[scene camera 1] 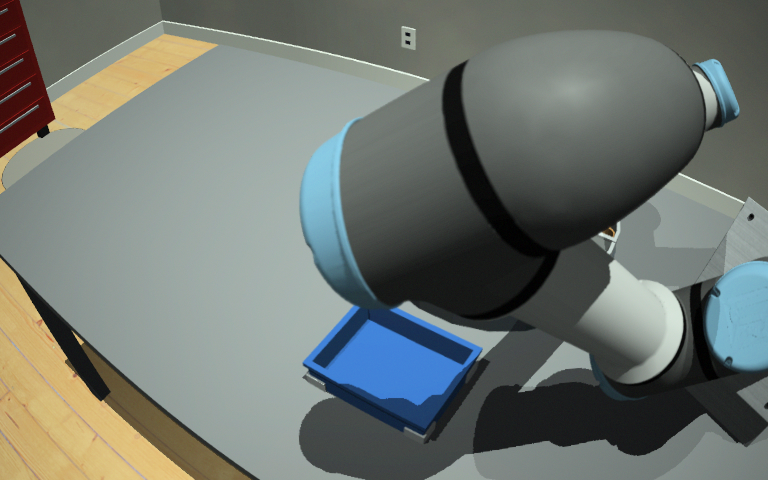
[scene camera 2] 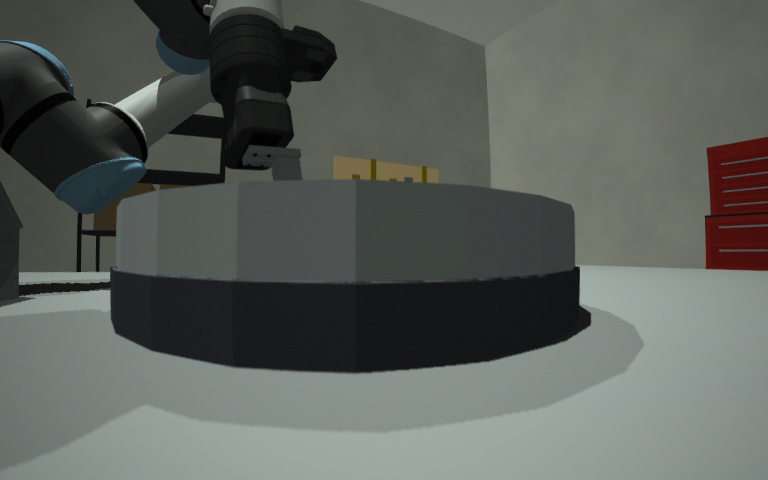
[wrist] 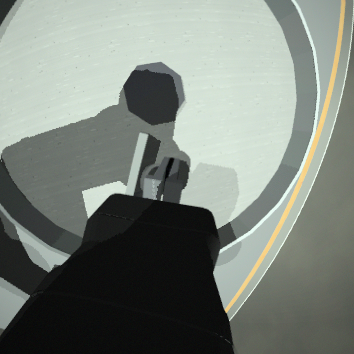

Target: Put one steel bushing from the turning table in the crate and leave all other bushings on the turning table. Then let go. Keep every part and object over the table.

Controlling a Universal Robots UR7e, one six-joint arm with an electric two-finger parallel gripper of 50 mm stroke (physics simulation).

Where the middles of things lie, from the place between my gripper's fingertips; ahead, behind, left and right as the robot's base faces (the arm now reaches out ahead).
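The blue crate [scene camera 1: 405, 372] is 40 mm ahead of my hand, 380 mm to the left of it and 50 mm below it.
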